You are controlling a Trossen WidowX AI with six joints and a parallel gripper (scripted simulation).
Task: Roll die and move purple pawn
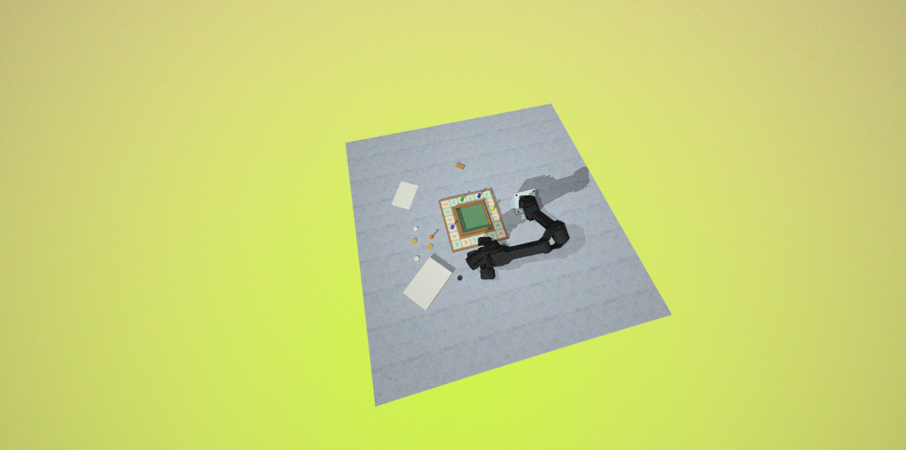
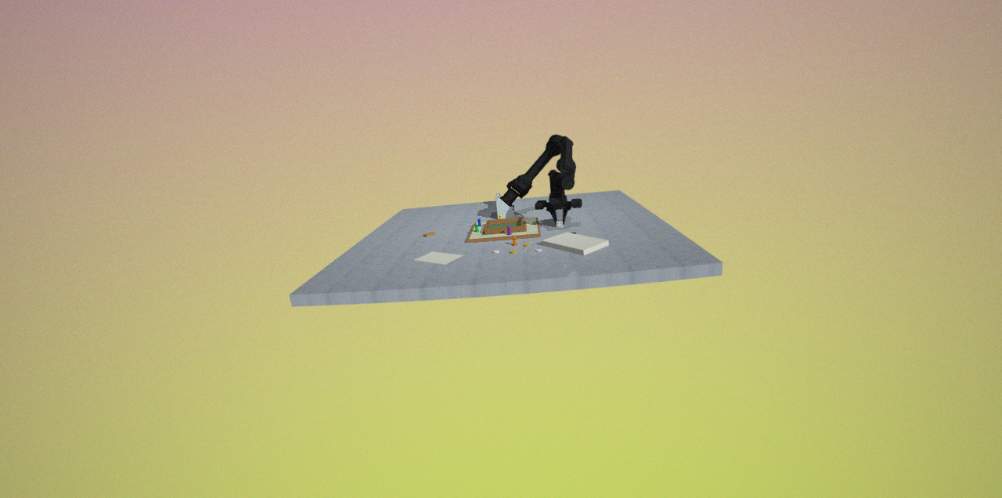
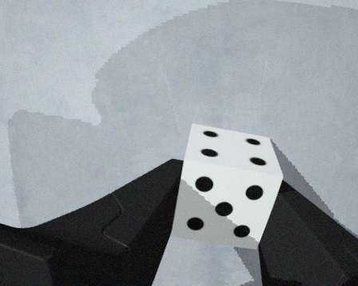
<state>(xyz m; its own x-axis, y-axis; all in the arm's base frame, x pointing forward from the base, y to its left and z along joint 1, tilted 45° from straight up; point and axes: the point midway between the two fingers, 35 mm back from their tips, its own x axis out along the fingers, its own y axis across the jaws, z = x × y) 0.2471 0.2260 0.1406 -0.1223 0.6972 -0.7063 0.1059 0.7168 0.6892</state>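
My gripper tip is now 19 cm to the left of the purple pawn, 13 cm short of it and 2 cm below it. The rest, counted from my gripper tip: white die (right at my gripper tip); then black token (13 cm ahead, 5 cm to the left, 1 cm below); then green tray (23 cm to the right, 2 cm ahead).
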